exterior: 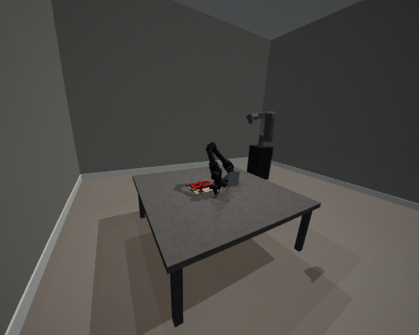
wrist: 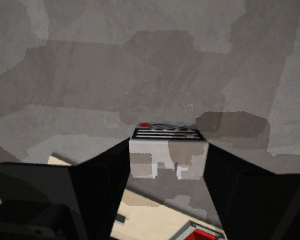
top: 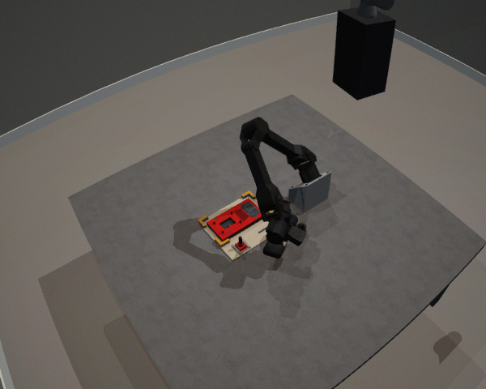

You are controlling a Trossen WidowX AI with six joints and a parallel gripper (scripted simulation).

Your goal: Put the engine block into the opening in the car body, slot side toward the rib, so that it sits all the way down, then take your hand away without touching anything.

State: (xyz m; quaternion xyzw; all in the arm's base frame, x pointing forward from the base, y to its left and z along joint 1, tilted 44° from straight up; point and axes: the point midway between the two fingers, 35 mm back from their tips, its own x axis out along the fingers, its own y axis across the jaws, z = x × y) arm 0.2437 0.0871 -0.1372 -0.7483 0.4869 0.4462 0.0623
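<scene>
My gripper tip is now 2 cm below the engine block.
</scene>
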